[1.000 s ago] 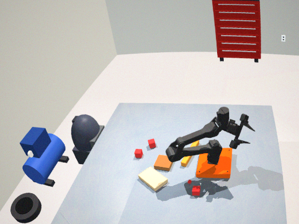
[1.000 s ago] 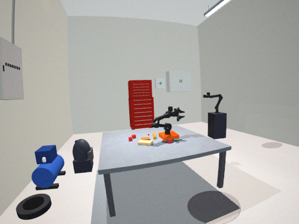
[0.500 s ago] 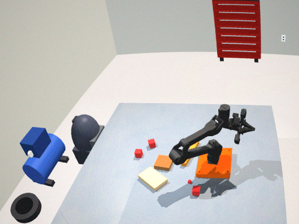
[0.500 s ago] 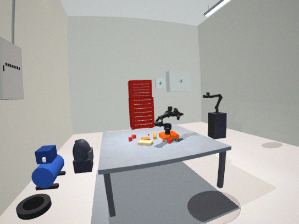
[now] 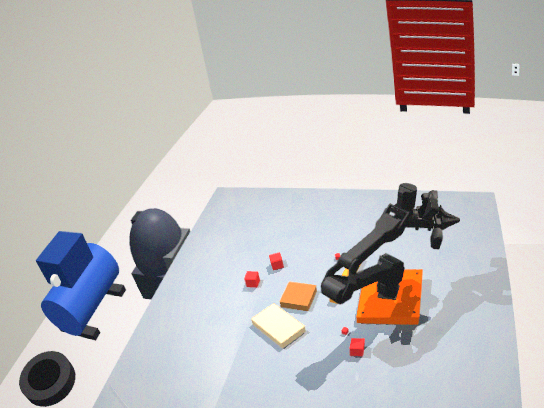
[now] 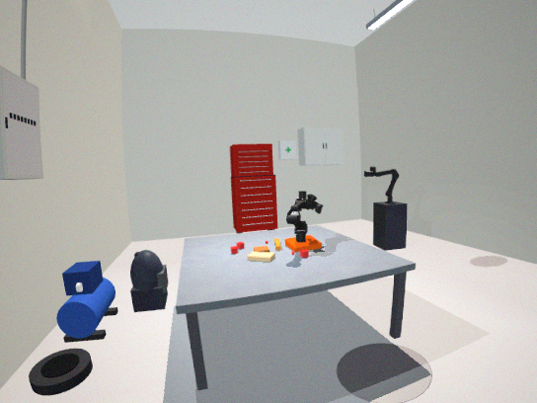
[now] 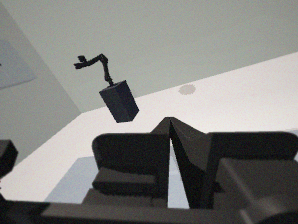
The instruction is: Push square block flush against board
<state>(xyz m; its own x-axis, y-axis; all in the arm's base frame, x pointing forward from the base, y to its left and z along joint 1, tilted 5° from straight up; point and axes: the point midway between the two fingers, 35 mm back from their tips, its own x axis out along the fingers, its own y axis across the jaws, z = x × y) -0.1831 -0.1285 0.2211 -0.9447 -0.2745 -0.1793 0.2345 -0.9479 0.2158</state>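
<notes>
Now: gripper tip 380 mm short of the narrow yellow bar, 60 mm to the right of it and 260 mm above it. The rest, counted from my gripper tip: cream board (520 mm ahead, 320 mm to the left, 260 mm below); then square block (510 mm ahead, 180 mm to the left, 260 mm below).
</notes>
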